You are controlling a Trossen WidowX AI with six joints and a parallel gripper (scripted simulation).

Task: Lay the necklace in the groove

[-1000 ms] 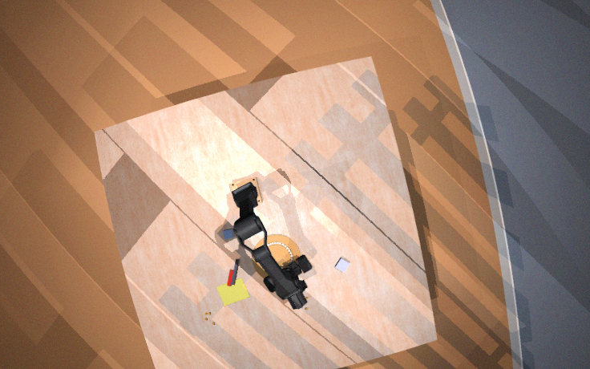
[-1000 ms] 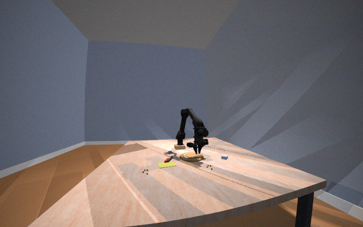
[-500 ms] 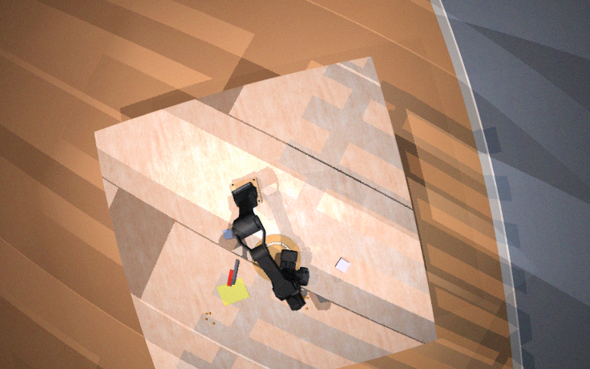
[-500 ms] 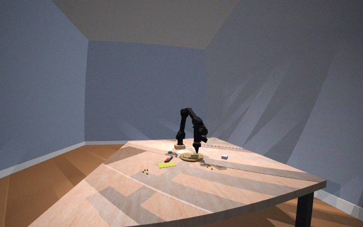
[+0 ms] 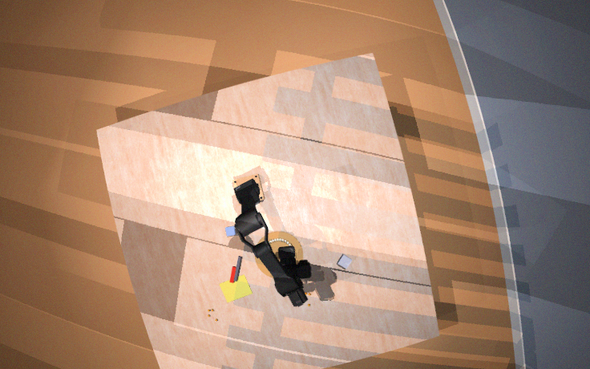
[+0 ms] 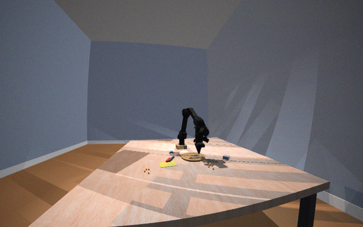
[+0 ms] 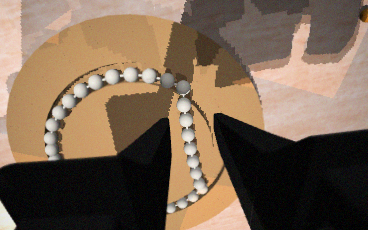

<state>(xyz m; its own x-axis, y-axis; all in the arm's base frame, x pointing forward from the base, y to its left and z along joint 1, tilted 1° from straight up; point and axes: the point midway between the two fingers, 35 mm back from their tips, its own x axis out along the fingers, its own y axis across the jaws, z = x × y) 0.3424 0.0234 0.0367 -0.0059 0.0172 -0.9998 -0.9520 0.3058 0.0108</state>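
The round bead board is 5 cm behind my gripper tip, 4 cm below it and 3 cm to the right of it. From my gripper tip the other things lie so: grey block: 21 cm to the left, 8 cm ahead, 3 cm below; yellow note: 26 cm to the right, 4 cm below, 1 cm ahead; red marker: 23 cm to the right, 6 cm behind, 4 cm below.
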